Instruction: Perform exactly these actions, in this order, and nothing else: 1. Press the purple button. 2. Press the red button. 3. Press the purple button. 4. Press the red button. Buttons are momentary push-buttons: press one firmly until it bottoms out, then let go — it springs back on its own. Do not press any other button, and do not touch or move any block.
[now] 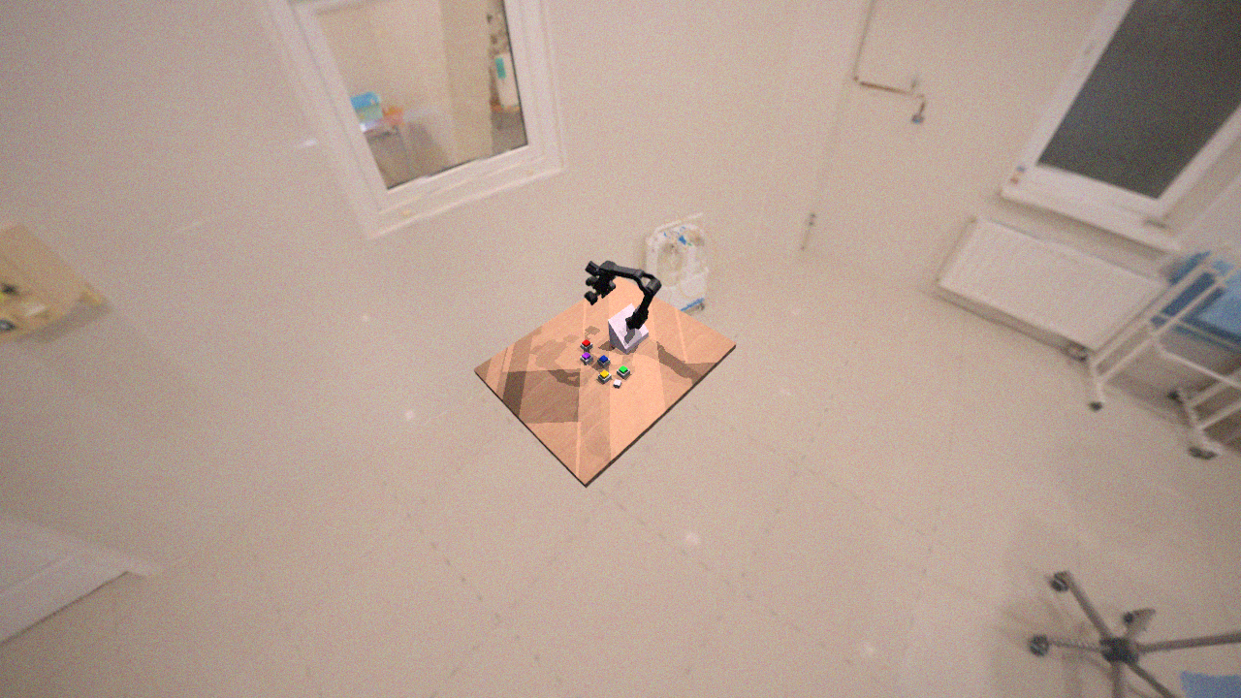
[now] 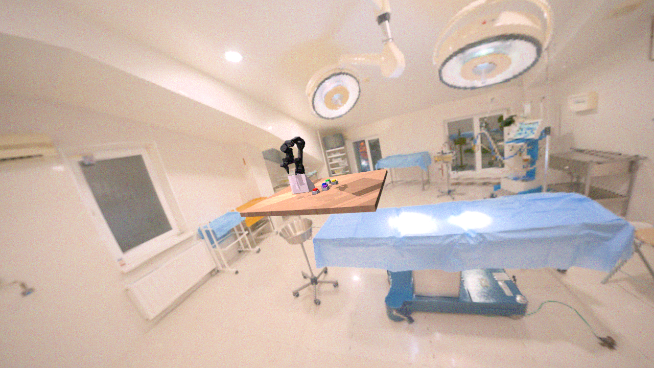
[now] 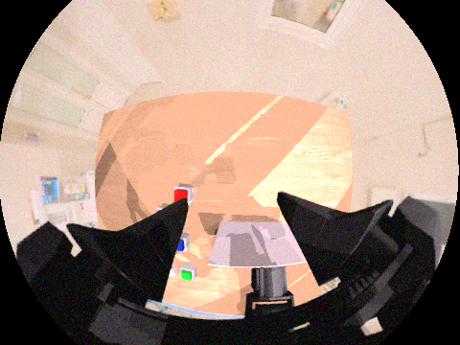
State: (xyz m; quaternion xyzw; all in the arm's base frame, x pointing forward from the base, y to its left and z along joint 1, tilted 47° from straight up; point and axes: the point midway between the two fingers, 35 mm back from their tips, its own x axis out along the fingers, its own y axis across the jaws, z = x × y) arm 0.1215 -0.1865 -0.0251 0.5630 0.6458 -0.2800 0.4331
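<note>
My gripper tip is 180 mm short of the purple button, 140 mm to the right of it and 180 mm above it. From my gripper tip the other things lie so: blue button (130 mm ahead, 210 mm to the left, 180 mm below); then green button (90 mm ahead, 330 mm to the left, 180 mm below); then red button (130 mm ahead, 60 mm to the left, 180 mm below).
</note>
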